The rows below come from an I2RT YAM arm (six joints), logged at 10 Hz.
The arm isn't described. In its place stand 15 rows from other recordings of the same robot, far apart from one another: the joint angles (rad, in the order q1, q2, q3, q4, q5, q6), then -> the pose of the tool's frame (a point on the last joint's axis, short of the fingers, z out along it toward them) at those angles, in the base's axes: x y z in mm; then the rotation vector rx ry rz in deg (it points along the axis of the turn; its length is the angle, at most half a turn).
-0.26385 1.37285 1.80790 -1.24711 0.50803 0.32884 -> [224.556, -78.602, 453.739, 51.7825, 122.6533, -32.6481]
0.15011 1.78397 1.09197 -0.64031 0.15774 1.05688 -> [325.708, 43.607, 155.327, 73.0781, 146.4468, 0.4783]
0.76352 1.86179 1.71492 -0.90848 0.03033 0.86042 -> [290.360, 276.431, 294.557, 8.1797, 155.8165, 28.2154]
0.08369 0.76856 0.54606 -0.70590 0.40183 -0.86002 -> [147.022, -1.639, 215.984, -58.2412, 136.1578, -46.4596]
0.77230 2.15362 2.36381 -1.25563 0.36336 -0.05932 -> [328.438, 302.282, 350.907, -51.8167, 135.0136, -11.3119]
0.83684 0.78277 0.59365 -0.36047 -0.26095 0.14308 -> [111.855, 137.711, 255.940, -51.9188, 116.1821, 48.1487]
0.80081 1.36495 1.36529 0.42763 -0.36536 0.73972 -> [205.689, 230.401, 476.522, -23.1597, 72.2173, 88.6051]
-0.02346 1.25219 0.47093 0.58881 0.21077 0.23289 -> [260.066, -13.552, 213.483, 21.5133, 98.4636, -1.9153]
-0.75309 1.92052 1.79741 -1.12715 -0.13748 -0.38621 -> [291.810, -266.850, 287.282, 27.4819, 157.9085, -4.6815]
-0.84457 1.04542 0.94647 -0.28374 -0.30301 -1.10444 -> [165.648, -170.513, 337.080, -27.3454, 115.3875, -55.8104]
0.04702 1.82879 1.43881 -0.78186 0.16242 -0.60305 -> [379.016, 12.072, 230.557, -48.3588, 151.7068, -21.2935]
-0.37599 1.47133 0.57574 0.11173 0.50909 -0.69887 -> [243.074, -114.612, 148.267, -7.7513, 143.8056, -62.4299]
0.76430 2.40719 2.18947 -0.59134 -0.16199 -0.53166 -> [388.322, 380.227, 217.108, -86.0615, 106.3220, 17.3760]
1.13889 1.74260 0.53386 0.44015 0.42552 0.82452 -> [132.451, 252.250, 91.772, -8.7222, 132.3184, 30.7133]
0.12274 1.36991 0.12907 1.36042 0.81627 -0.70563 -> [202.808, -1.116, 171.586, 3.5714, 90.6028, -60.1592]
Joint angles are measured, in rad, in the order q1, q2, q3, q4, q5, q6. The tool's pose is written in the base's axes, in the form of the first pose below.
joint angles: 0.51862 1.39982 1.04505 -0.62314 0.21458 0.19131
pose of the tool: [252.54, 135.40, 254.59, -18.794, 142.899, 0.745]
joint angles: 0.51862 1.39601 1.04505 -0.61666 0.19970 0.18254
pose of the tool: [252.37, 135.91, 255.91, -19.628, 142.492, 1.833]
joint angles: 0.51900 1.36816 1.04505 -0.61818 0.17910 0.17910
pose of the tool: [248.39, 134.58, 263.07, -20.024, 141.352, 3.849]
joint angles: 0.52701 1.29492 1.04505 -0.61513 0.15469 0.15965
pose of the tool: [237.10, 131.63, 281.98, -21.476, 137.312, 7.086]
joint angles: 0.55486 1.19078 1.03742 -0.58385 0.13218 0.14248
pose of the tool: [218.60, 129.97, 307.07, -23.279, 130.222, 11.776]
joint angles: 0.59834 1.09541 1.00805 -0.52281 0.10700 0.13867
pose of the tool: [198.90, 130.99, 323.94, -25.201, 123.094, 17.298]
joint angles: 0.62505 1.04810 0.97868 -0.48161 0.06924 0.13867
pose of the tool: [188.02, 132.63, 327.77, -27.263, 119.765, 21.644]
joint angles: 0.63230 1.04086 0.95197 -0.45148 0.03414 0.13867
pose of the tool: [186.15, 134.88, 322.93, -28.802, 119.168, 24.161]
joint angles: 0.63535 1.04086 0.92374 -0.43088 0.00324 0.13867
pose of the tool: [185.54, 136.66, 315.15, -30.206, 119.579, 25.938]
